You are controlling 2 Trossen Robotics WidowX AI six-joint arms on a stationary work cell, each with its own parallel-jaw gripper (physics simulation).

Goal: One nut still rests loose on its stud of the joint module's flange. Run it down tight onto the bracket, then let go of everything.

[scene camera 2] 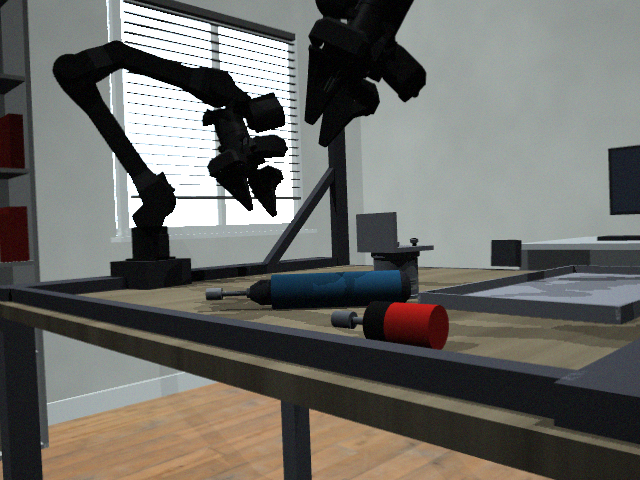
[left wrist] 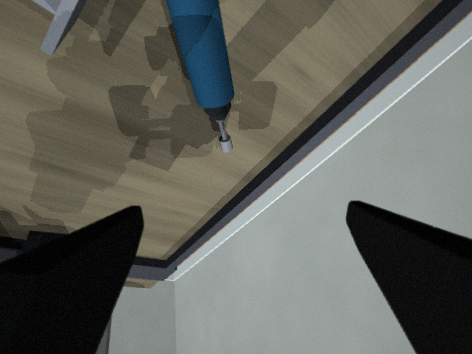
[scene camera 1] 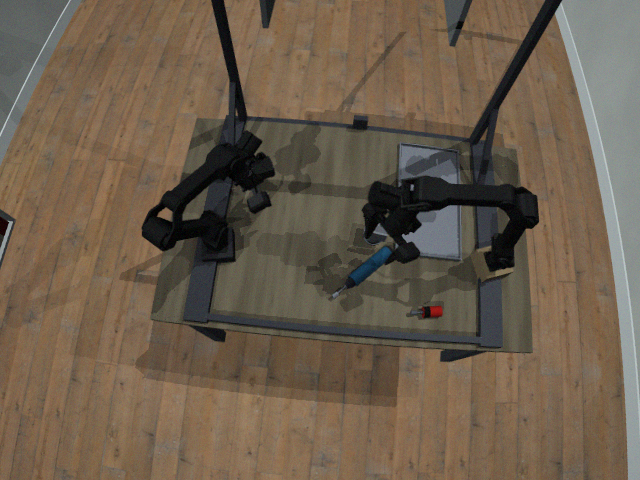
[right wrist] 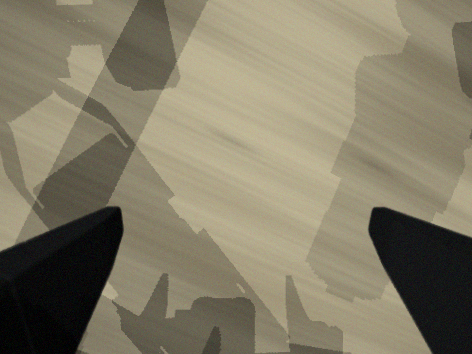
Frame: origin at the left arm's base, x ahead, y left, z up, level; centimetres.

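Where they show: left gripper, fingertip midpoint: (scene camera 2: 315,135) (left wrist: 246,213) (scene camera 1: 375,251); right gripper, fingertip midpoint: (scene camera 2: 263,213) (scene camera 1: 266,193) (right wrist: 248,219); left arm's base at its link origin: (scene camera 1: 495,260); right arm's base at its link origin: (scene camera 2: 150,259) (scene camera 1: 216,243).
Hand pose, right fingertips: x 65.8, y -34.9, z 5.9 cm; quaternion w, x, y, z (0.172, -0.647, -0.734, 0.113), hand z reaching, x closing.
Observation:
Each offset is from my right fingertips to the top centre of the thing. "*": to the spot under its first point.
The joint module @[dx -30.8, dy +16.2, dz -4.9 cm] (scene camera 2: 405,263) stands on the table in scene camera 2, with a grey bracket (scene camera 2: 376,232) on top. A small dark nut and stud @[* dx -33.4, dy +16.0, dz -5.1 cm] (scene camera 2: 414,241) show above the bracket's flat part; how tightly the nut sits is too small to tell. The blue nut driver @[* dx -26.8, dy +26.8, dz -8.2 cm] (scene camera 1: 371,265) (scene camera 2: 336,289) (left wrist: 202,55) lies on the table in front of the module, its socket pointing left in scene camera 2. My left gripper (scene camera 2: 316,133) (left wrist: 246,213) is open and empty, high above the table and apart from the driver. My right gripper (scene camera 2: 262,212) (right wrist: 248,219) is open and empty above the table.
A shorter red driver @[dx -39.9, dy +44.4, dz -8.9 cm] (scene camera 1: 432,311) (scene camera 2: 413,324) lies near the table's front edge. A shallow grey tray @[dx -53.4, dy +7.5, dz -10.7 cm] (scene camera 1: 460,232) (scene camera 2: 522,307) lies at the right, partly under the left arm in scene camera 1. Dark frame rails run along the table edges.

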